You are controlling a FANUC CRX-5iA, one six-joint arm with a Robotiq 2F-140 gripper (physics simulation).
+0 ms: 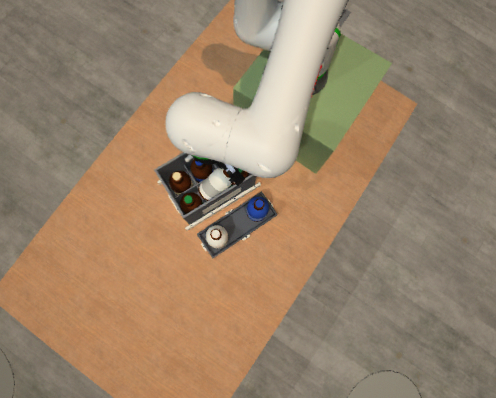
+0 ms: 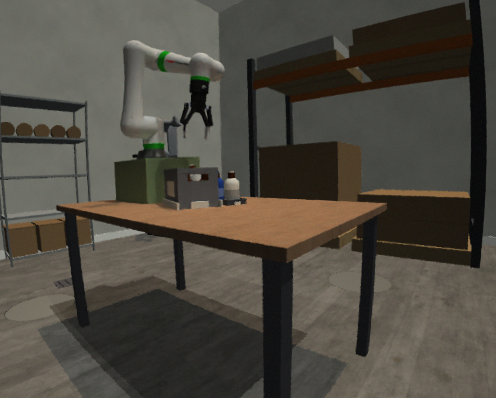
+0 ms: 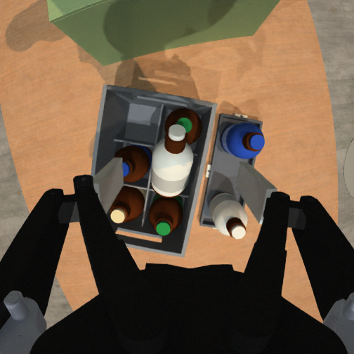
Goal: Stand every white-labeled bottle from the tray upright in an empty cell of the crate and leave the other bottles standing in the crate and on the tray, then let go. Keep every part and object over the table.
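Frame: origin at the arm's base, x ahead, y up, z right, level; centimetres.
Seen in the pictures: gripper, fingertip midpoint: (image 2: 195,139).
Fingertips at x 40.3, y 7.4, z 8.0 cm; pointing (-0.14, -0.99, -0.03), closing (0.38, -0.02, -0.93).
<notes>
Pixels of each thing's top centre, then the offset from my fingertips to it. "pt": a spot on its surface instead.
- crate, middle of its top: (image 1: 217,184) (image 2: 199,168) dx +3.1, dy -14.6, dz +1.3 cm
- tray, surface spot: (image 1: 237,225) pt dx +9.9, dy -31.7, dz -9.4 cm
- blue bottle, middle of its top: (image 1: 259,203) dx +2.2, dy -16.2, dz -13.3 cm
- cream cap, middle of its top: (image 1: 176,176) dx +6.3, dy -15.9, dz +14.5 cm
- green cap, middle of its top: (image 1: 188,199) dx +11.3, dy -15.9, dz +7.5 cm
My gripper (image 2: 195,136) (image 3: 180,173) is open and empty, high above the crate (image 1: 192,216) (image 2: 192,192) (image 3: 204,150). A white bottle (image 1: 215,184) (image 3: 171,167) is in the crate's middle cell on the tray side. It leans, its white cap toward the green-capped brown bottle (image 3: 194,132) in the adjoining cell on the green block's side; its base is hidden. Another white bottle (image 1: 216,237) (image 2: 231,187) (image 3: 227,212) stands in one end of the tray (image 1: 237,225) (image 3: 227,175), a blue bottle (image 1: 257,209) (image 3: 240,140) in the other. One crate corner cell (image 3: 142,117) is empty.
Brown bottles with a blue cap (image 1: 201,170) (image 3: 135,162), a cream cap (image 1: 180,182) (image 3: 131,202) and a green cap (image 1: 190,202) (image 3: 167,212) fill other crate cells. The green block (image 1: 345,95) (image 2: 135,180) (image 3: 165,32) stands behind the crate. The tray lies close beside the crate.
</notes>
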